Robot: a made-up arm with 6 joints.
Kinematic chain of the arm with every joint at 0, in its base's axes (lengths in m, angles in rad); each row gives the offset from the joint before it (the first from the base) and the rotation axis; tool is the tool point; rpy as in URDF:
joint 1: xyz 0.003 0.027 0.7 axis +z
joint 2: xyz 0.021 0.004 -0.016 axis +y
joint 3: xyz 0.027 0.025 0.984 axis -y
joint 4: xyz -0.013 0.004 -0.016 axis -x
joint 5: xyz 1.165 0.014 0 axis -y
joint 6: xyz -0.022 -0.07 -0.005 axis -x
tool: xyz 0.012 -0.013 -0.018 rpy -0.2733 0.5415 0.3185
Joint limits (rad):
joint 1: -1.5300..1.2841
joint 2: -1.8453..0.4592
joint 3: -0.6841..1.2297
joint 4: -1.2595..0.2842
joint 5: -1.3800..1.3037
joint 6: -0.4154..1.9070
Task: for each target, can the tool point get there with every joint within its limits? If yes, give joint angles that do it. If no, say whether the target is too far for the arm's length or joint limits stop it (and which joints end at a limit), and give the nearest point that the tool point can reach.
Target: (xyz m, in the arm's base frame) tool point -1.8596 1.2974 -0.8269
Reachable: no: too far | nearest point -1.7198 1.2021 0.5009 | short by 1.339 m
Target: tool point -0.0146 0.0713 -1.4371
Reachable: no: joint limits stop it (at a limit: joint 1, joint 2, joint 3, joint 4, joint 5) | nearest point 0.2290 0.8831 0.4532 | short by 2.072 m
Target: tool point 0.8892 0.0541 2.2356
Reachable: yes | joints 0.0675 -0.1541 0.4219 -0.6151 -0.2900 1.2680
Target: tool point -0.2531 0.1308 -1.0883
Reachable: no: joint limits stop it (at a limit: joint 1, joint 2, joint 3, joint 4, joint 5) | nearest point 0.2291 0.8826 0.4535 | short by 1.782 m
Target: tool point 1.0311 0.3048 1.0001
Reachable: yes | joints 0.2701 0.0825 -0.4614 -0.9586 0.7748 1.2549
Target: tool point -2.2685 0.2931 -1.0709
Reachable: no: too far | nearest point -2.0683 0.2696 0.5009 | short by 1.585 m
